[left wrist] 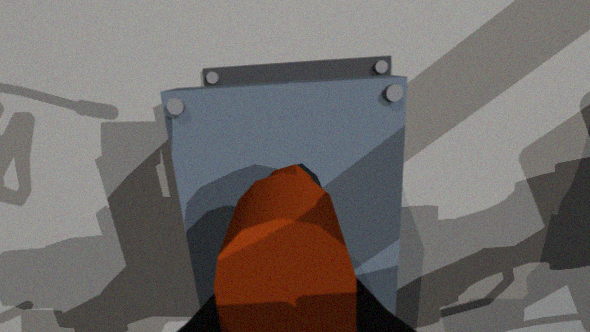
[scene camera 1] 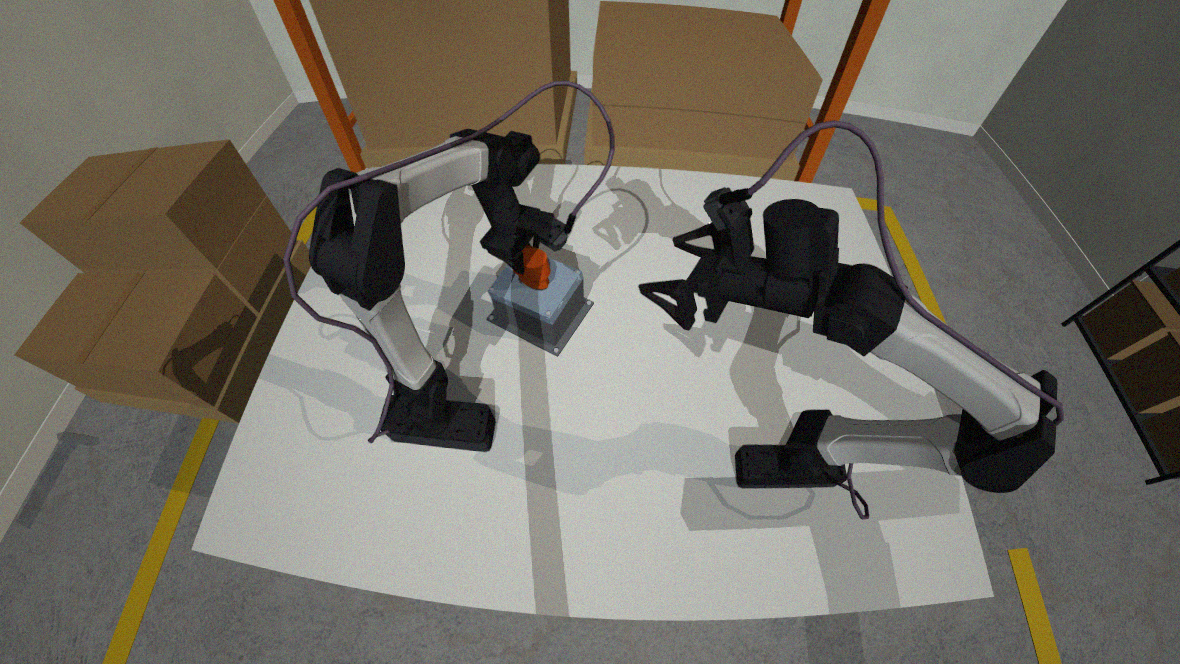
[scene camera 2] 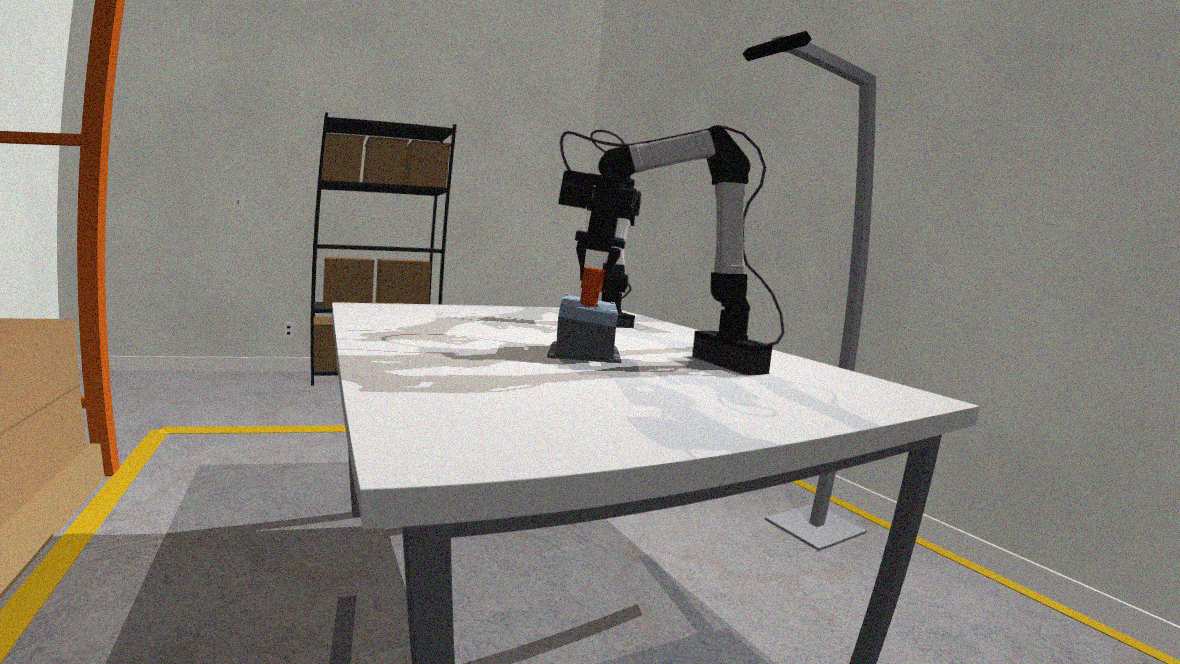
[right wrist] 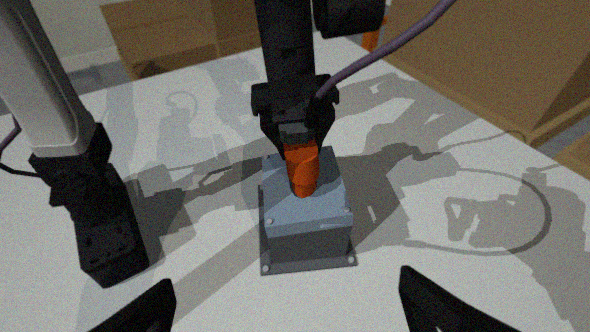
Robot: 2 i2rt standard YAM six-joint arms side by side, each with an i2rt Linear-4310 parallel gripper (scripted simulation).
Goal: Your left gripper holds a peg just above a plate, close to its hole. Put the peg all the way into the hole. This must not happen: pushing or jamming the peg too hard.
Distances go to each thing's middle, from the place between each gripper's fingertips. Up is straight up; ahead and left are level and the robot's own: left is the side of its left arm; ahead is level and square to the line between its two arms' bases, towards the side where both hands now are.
Scene:
My left hand is 20 mm above the orange peg (scene camera 1: 536, 267) and 10 mm to the left of it. The rest, counted from my left hand: blue-grey plate (scene camera 1: 563, 281) 70 mm below, 10 mm to the right.
The orange peg is 22 cm to the left of my right hand (scene camera 1: 657, 264), 19 cm below it and 13 cm ahead of it. The rest, counted from my right hand: blue-grey plate (25 cm below, 22 cm to the left, 14 cm ahead).

